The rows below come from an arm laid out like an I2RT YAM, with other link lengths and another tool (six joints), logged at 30 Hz.
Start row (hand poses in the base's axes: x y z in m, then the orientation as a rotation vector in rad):
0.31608 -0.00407 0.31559 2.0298 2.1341 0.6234
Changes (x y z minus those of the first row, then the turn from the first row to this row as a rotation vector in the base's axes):
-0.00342 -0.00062 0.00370 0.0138 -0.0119 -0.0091
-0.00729 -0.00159 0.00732 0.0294 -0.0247 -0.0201
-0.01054 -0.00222 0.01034 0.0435 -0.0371 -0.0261
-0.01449 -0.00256 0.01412 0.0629 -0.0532 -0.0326
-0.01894 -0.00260 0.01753 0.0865 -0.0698 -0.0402
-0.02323 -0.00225 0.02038 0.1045 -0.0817 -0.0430
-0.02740 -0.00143 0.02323 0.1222 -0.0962 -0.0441
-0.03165 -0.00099 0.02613 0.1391 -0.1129 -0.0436
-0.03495 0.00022 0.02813 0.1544 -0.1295 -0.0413
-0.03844 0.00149 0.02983 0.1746 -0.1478 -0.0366
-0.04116 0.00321 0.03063 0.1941 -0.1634 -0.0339
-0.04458 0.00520 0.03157 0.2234 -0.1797 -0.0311
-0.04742 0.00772 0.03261 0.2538 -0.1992 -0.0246
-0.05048 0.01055 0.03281 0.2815 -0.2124 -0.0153
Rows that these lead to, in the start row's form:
0.31266 -0.00469 0.31929 2.0364 2.1186 0.6491
0.30879 -0.00566 0.32291 2.0449 2.1005 0.6773
0.30554 -0.00629 0.32593 2.0480 2.0879 0.7041
0.30159 -0.00663 0.32971 2.0510 2.0729 0.7402
0.29714 -0.00667 0.33312 2.0564 2.0562 0.7816
0.29285 -0.00632 0.33597 2.0580 2.0471 0.8129
0.28868 -0.00550 0.33882 2.0557 2.0382 0.8462
0.28443 -0.00506 0.34172 2.0495 2.0296 0.8805
0.28113 -0.00385 0.34372 2.0407 2.0229 0.9129
0.27764 -0.00258 0.34542 2.0302 2.0176 0.9530
0.27492 -0.00086 0.34622 2.0231 2.0114 0.9896
0.27150 0.00113 0.34716 2.0189 2.0043 1.0388
0.26866 0.00365 0.34820 2.0085 1.9989 1.0924
0.26560 0.00648 0.34840 1.9991 2.0001 1.1384

